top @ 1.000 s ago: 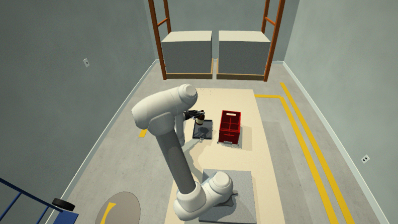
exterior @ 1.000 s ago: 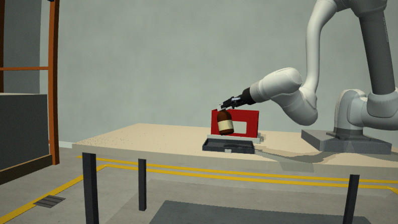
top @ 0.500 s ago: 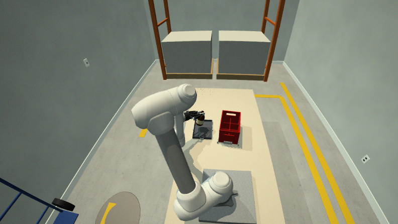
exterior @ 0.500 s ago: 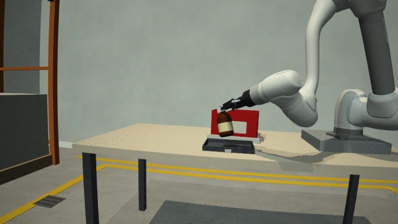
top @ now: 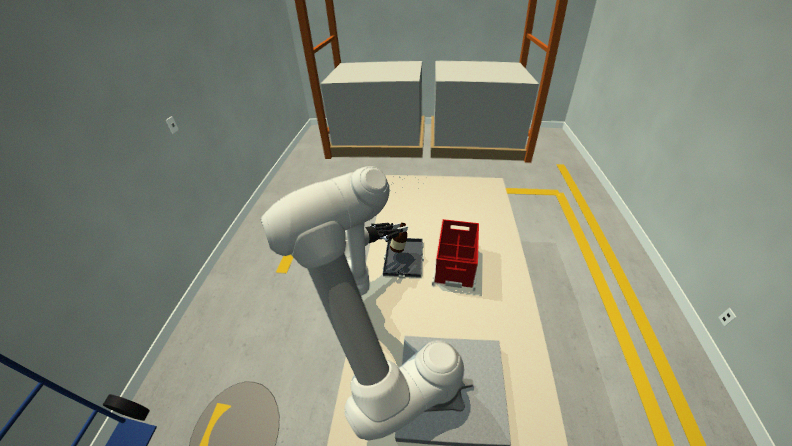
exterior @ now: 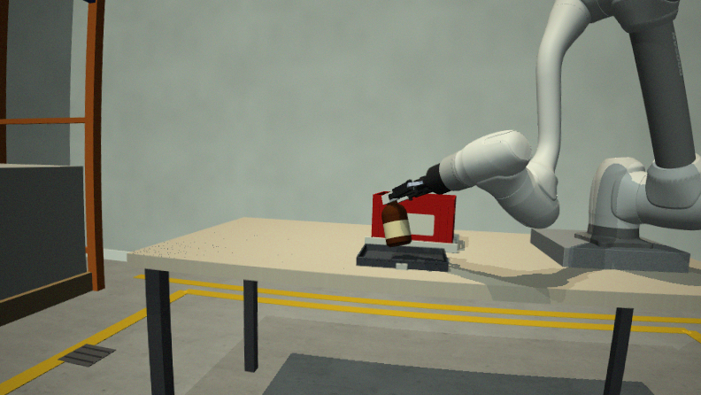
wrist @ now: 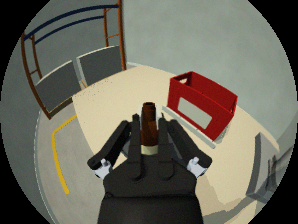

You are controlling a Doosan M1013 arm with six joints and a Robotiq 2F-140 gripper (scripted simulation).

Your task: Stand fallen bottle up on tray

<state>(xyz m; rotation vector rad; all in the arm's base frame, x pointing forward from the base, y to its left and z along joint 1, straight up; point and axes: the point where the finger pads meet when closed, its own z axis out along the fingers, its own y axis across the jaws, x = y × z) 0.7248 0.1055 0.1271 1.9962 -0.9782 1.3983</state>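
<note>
My hand is 60 mm above the bottle. The rest, counted from my hand: tray: 30 mm behind, 10 mm to the right, 170 mm below; red crate: 90 mm behind, 280 mm to the right, 100 mm below.
</note>
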